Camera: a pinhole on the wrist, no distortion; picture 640 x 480 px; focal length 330.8 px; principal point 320.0 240.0 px. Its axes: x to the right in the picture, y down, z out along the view. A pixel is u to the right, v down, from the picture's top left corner.
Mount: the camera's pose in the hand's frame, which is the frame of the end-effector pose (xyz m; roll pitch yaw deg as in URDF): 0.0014 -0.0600 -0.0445 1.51 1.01 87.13
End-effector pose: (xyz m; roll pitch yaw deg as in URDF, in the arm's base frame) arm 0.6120 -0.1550 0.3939 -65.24 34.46 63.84
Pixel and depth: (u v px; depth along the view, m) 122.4 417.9 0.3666
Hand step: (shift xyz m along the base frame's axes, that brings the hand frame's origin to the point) -0.1483 0.1302 0.4222
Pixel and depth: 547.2 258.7 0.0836
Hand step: -0.0258 0.0250 0.0129
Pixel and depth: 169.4 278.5 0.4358
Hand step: -0.1488 0.2764 0.3495
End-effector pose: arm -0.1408 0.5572 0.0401 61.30 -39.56 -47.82
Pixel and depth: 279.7 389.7 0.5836
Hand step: -0.5952 -0.1350 -0.0298
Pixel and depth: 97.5 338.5 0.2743
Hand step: -0.2389 -0.2119 -0.1245
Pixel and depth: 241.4 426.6 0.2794
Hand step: -0.2817 -0.0841 -0.0847
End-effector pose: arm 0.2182 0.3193 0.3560 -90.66 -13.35 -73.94
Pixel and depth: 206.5 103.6 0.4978
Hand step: 0.4780 -0.0217 0.2703
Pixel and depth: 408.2 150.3 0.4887
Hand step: 0.4665 -0.0395 -0.0389
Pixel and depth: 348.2 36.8 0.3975
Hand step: 0.4002 -0.1390 0.0868
